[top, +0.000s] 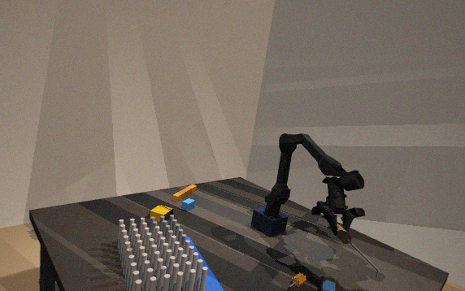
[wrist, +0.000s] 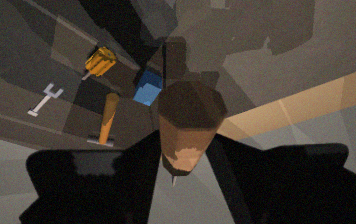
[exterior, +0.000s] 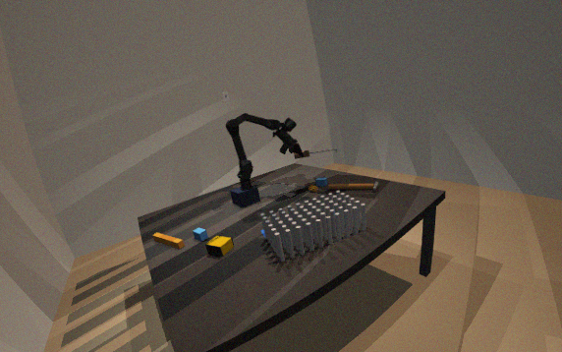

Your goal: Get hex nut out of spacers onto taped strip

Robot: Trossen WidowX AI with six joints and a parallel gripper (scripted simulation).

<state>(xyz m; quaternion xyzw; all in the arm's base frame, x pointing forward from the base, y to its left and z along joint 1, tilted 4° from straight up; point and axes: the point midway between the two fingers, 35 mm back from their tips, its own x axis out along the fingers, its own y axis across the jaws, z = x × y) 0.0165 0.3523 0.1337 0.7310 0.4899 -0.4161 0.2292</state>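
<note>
Now: gripper tip 430 mm short of the blue taped strip, 270 mm to the left of it and 180 mm above it. Round my gripper tip: orange-handled tool (140 mm ahead, 30 mm to the right, 170 mm below); then yellow block (420 mm ahead, 640 mm to the right, 160 mm below); then forked tool (370 mm ahead, 10 mm to the right, 180 mm below).
</note>
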